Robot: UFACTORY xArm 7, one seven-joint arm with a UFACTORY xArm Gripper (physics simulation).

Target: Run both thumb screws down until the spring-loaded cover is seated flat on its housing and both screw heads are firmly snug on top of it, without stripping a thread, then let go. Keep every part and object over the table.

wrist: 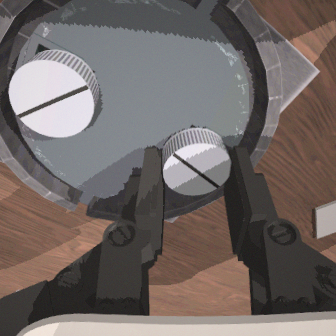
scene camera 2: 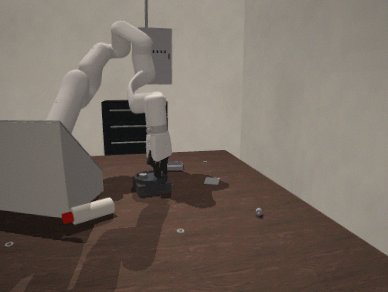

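Seen in the pictures: gripper, fingertip midpoint: (wrist: 194, 169) (scene camera 2: 160, 174); arm's base, origin of the base link: (scene camera 2: 51, 144).
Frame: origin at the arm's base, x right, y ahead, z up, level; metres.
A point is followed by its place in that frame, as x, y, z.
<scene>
The dark round housing (scene camera 2: 153, 188) @(0.008, 0.337, -0.178) (wrist: 274, 95) @(-0.102, 0.372, -0.147) stands on the table with the flat grey cover (wrist: 150, 90) @(-0.071, 0.334, -0.152) inside its rim. One thumb screw (scene camera 2: 143, 175) @(-0.037, 0.306, -0.140) (wrist: 52, 97) @(-0.053, 0.304, -0.139), with a wide white slotted head, stands at the cover's left side in the wrist view. The other thumb screw (wrist: 196, 167) @(-0.060, 0.366, -0.138), with a smaller knurled head, is near the rim at the lower right. My gripper (scene camera 2: 160, 176) @(-0.053, 0.374, -0.148) (wrist: 194, 169) @(-0.053, 0.374, -0.148) points down and is shut on this smaller head, one finger on each side. The threads and any gap under the cover are hidden.
A small grey tray (scene camera 2: 175, 166) @(-0.270, 0.474, -0.184) lies behind the housing and a flat plate (scene camera 2: 212, 181) @(-0.071, 0.592, -0.200) to its right. A small ball-like part (scene camera 2: 259, 212) @(0.261, 0.630, -0.188) lies farther right. A white cylinder (scene camera 2: 93, 211) @(0.173, 0.141, -0.170) with a red end lies beside a large grey block (scene camera 2: 30, 165) @(0.099, -0.042, -0.041).
</scene>
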